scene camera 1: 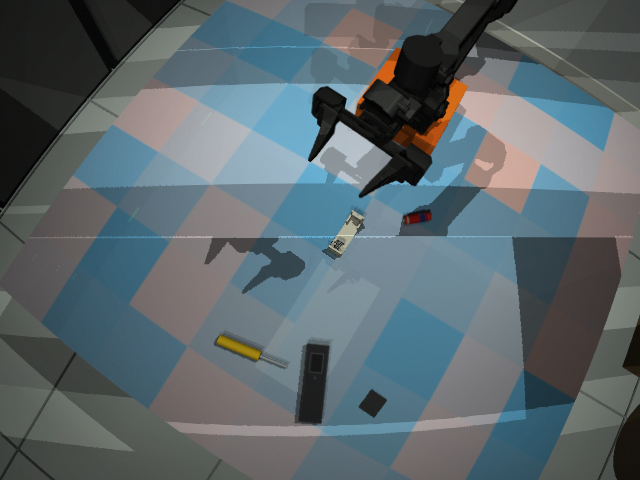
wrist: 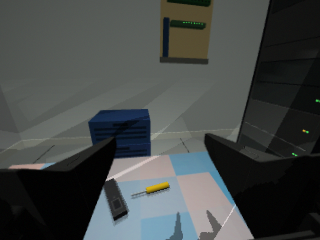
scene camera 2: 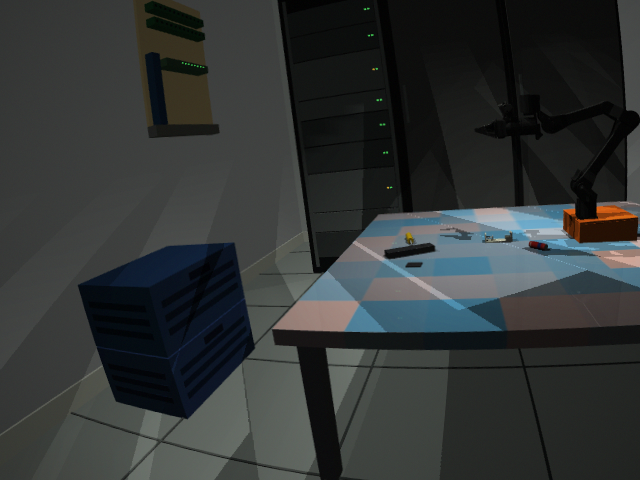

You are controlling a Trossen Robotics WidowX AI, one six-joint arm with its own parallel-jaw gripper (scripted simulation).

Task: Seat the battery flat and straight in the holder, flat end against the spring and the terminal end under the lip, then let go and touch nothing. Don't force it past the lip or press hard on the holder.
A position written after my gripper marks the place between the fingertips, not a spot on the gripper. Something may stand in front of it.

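My gripper (scene camera 1: 334, 178) is open and holds nothing. The wrist view shows my gripper (wrist: 161, 139) too, and scene camera 2 also shows my gripper (scene camera 2: 475, 130). Besides my gripper, I see a black remote-like block (scene camera 1: 316, 359).
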